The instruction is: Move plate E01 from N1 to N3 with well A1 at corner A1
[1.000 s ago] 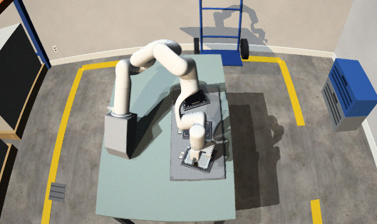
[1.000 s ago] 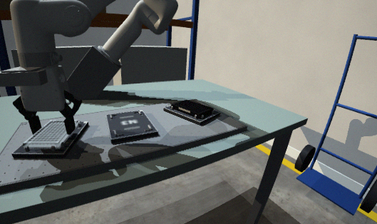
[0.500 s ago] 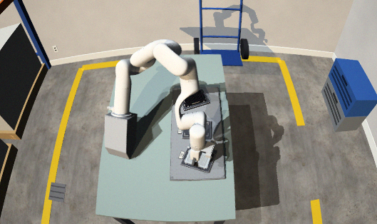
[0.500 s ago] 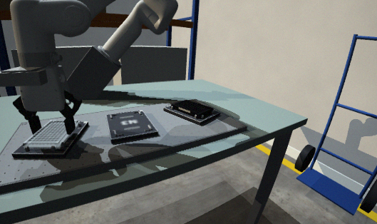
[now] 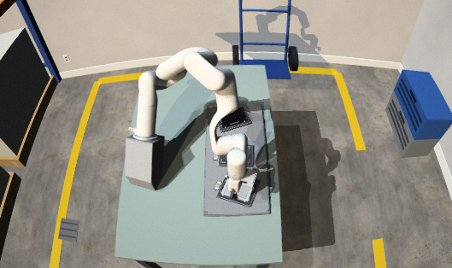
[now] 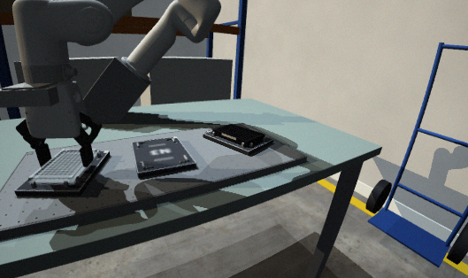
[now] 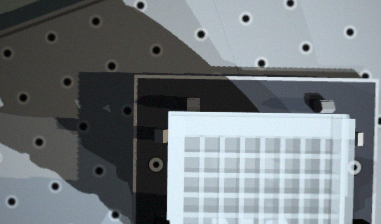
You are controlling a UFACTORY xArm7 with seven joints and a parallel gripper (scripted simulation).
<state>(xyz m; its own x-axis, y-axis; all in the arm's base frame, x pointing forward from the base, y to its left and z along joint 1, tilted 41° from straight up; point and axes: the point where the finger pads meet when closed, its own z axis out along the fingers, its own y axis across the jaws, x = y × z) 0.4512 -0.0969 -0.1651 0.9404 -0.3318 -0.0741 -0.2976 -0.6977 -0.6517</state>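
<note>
My gripper is now 2 cm above the nest N1. Round my hand: clear well plate E01 (1 cm below); landing nest N3 (1 cm behind, 20 cm to the left, 2 cm below); black plate E07 (4 cm behind, 42 cm to the left, 1 cm below).
</note>
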